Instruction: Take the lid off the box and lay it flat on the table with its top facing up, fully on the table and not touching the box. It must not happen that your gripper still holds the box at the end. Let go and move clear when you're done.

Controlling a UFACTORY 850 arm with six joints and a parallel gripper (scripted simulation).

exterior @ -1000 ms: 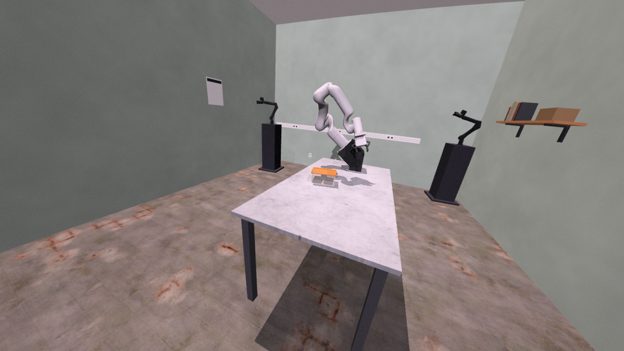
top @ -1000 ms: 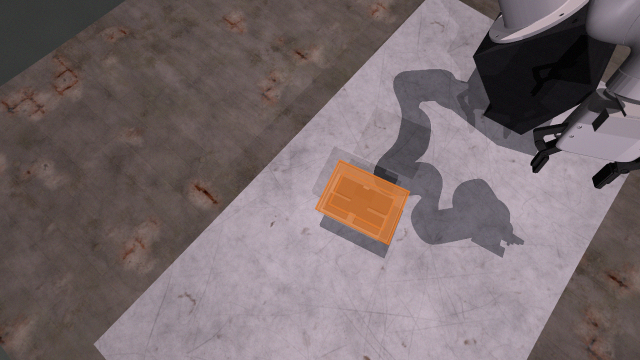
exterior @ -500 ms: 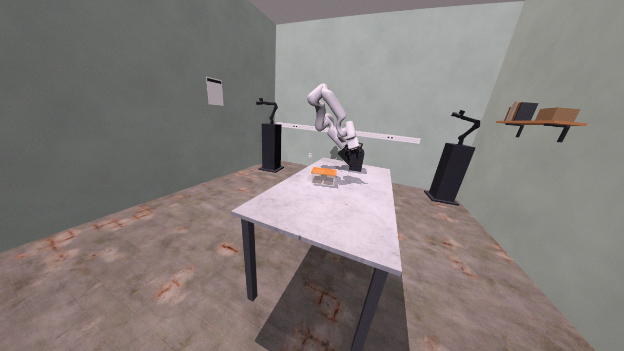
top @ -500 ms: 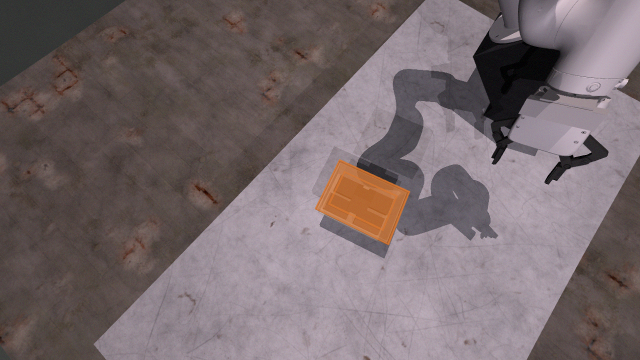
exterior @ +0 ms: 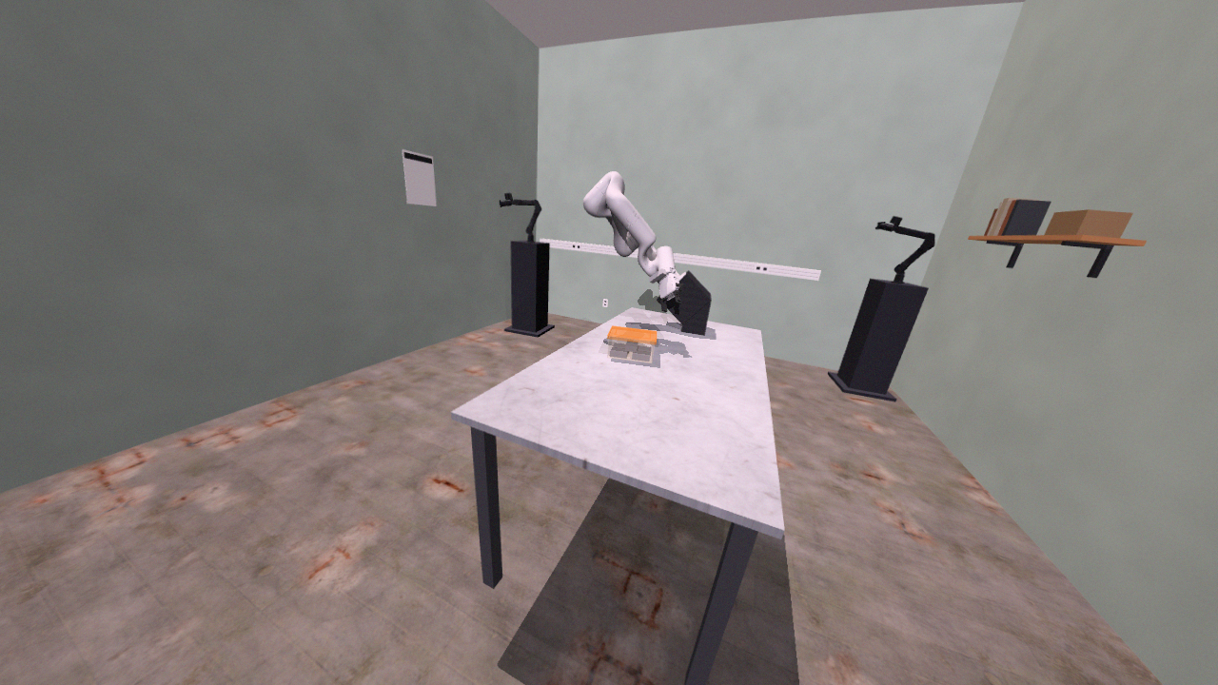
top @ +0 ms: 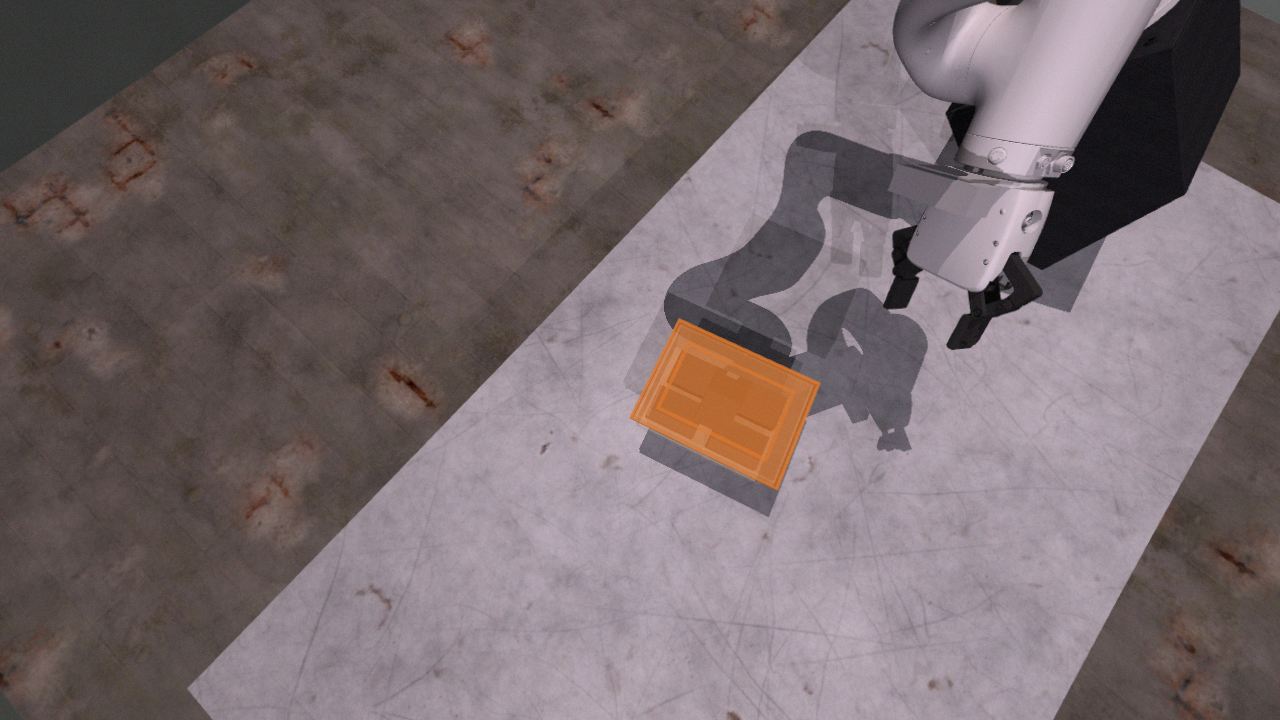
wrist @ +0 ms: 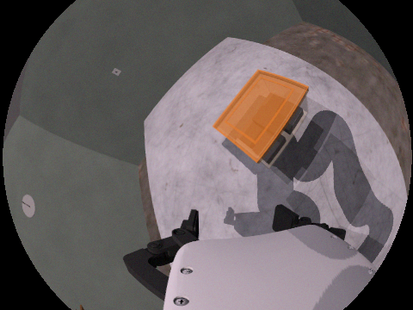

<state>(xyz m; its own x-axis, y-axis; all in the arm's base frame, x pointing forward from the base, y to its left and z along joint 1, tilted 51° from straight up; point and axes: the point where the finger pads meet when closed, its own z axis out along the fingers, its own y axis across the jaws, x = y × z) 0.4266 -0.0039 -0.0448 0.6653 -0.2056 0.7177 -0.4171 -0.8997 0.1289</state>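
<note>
Now: the orange lid 18 cm ahead of my hand, 13 cm to the right of it and 11 cm below it. The rest, counted from my hand: box 18 cm ahead, 16 cm below, 13 cm to the right.
</note>
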